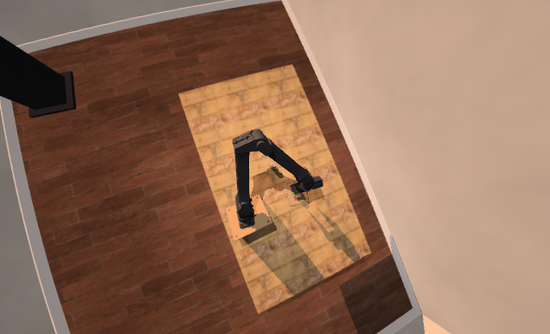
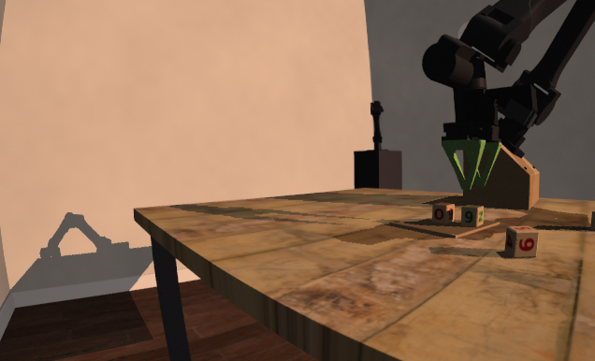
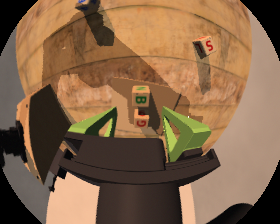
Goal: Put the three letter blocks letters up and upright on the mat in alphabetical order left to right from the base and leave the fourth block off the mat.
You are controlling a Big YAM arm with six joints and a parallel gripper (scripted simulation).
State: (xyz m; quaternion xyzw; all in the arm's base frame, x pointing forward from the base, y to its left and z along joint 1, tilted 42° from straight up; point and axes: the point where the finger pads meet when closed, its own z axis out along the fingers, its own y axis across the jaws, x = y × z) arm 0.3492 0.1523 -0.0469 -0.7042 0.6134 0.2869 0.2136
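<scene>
The block is 5 cm below my hand. Round my hand: thin brown mat (7 cm below, 5 cm to the right, 1 cm ahead).
</scene>
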